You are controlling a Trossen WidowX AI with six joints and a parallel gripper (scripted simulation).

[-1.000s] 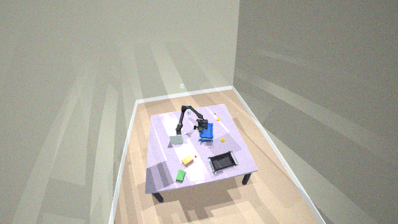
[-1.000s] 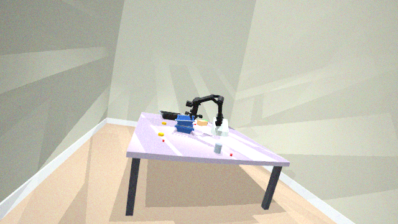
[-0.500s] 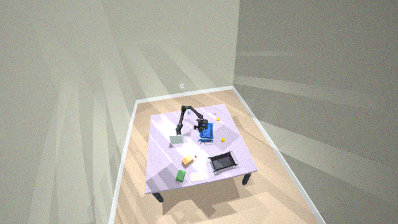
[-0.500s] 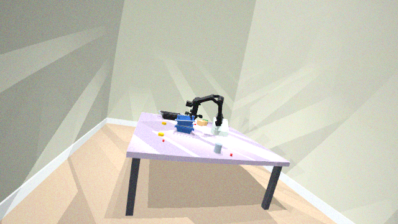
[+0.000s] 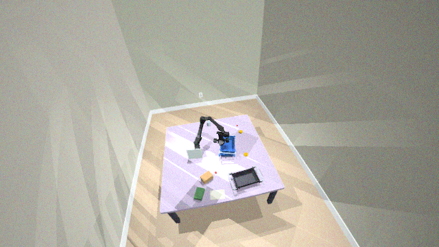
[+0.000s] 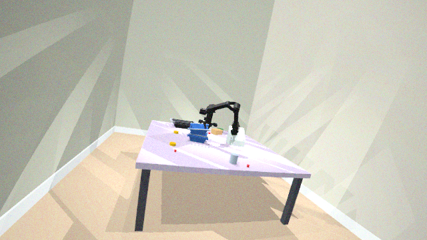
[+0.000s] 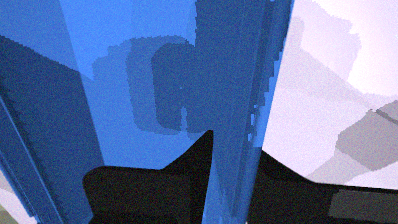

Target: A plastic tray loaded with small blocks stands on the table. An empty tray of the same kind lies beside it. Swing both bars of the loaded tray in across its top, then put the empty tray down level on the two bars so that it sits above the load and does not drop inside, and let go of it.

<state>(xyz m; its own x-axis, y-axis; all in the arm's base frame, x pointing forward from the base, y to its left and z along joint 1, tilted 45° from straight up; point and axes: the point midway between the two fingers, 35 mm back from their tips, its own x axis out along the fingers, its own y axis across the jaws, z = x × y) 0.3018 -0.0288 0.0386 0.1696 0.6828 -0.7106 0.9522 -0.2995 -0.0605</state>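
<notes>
Now: gripper tip 7 cm short of the blue tray, 2 cm to the left of it and 2 cm below it. Also, from my gripper tip: white slab: 18 cm behind, 58 cm to the right, 9 cm below; then orange block: 26 cm behind, 36 cm to the right, 6 cm below; then grey cylinder: 8 cm behind, 52 cm to the left, 6 cm below.
</notes>
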